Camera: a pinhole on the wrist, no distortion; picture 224 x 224 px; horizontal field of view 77.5 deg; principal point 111.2 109.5 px. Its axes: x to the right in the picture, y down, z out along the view. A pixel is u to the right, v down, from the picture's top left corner.
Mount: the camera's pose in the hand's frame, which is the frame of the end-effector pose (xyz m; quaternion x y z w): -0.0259 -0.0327 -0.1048 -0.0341 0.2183 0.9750 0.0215
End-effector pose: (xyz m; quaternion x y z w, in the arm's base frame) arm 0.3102 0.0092 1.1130 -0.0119 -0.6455 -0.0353 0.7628
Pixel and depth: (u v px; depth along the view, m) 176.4 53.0 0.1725
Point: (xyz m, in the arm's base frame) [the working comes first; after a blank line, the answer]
In the camera's frame: 0.0806 -0.0698 0.1725

0.2843 0.1205 1.0079
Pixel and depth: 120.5 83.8 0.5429
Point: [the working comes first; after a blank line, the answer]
In the camera's frame: 0.0362 -0.1000 0.5429

-0.0185 0.3240 1.0915
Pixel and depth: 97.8 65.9 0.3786
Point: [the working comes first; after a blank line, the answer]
In the camera's frame: -0.0364 -0.1183 0.3786

0.1393 0.2558 1.1464
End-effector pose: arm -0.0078 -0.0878 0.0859 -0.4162 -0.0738 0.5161 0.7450
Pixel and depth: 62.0 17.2 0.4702
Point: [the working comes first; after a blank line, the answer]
In the camera's frame: -0.1658 -0.3110 0.4702

-0.3710 0.1829 -0.1368
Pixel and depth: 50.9 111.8 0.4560
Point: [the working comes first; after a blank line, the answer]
In the camera's frame: -0.1970 0.0075 0.4560

-0.2234 0.2266 0.1442
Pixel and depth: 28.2 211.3 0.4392
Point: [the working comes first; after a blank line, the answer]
In the camera's frame: -0.2612 0.3204 0.4392

-0.0616 0.2971 0.4109
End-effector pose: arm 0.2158 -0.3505 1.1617 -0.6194 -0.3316 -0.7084 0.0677
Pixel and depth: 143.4 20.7 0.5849
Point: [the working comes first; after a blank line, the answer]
In the camera's frame: 0.1350 -0.3722 0.5849

0.7489 -0.6933 1.2207
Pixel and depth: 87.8 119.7 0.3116
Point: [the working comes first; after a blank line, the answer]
In the camera's frame: -0.0522 0.0228 0.3116

0.4122 -0.3035 1.2009
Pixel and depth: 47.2 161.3 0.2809
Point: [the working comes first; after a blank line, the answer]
In the camera's frame: -0.1288 0.1043 0.2809

0.3613 -0.2049 1.2346
